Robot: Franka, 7 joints.
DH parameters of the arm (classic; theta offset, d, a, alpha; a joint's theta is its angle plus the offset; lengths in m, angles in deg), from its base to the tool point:
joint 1: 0 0.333 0 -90
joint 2: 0 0 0 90
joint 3: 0 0.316 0.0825 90
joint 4: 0 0 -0.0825 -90
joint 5: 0 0.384 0 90
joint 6: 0 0 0.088 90
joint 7: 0 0.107 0 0
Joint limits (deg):
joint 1: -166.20..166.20
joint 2: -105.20..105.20
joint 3: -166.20..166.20
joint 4: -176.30..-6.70
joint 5: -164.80..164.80
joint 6: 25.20..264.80
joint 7: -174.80..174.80
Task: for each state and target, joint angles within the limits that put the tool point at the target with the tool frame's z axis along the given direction. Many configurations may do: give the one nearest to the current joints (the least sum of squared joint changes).
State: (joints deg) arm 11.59 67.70 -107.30 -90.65 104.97 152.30 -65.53
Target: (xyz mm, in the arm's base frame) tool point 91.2 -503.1 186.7 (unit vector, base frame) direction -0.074 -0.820 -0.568
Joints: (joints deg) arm 3.14 81.79 -71.90 -128.49 148.45 149.56 -65.53
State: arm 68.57 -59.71 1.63 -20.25 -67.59 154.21 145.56
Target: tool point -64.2 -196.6 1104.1 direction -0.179 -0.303 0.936
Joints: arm 97.91 -12.01 7.44 -7.03 -54.05 196.27 145.56
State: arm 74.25 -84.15 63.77 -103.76 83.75 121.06 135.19
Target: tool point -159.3 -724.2 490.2 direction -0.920 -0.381 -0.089
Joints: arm 120.51 -105.20 59.51 -80.47 68.42 139.35 135.19
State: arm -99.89 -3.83 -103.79 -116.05 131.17 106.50 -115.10
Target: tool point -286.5 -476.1 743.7 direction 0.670 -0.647 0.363
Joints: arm -66.85 -6.24 -60.01 -96.23 106.38 95.92 -115.10
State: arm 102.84 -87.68 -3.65 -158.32 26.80 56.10 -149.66
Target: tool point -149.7 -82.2 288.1 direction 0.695 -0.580 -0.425
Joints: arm 139.39 -57.45 49.37 -174.33 51.51 54.05 -149.66
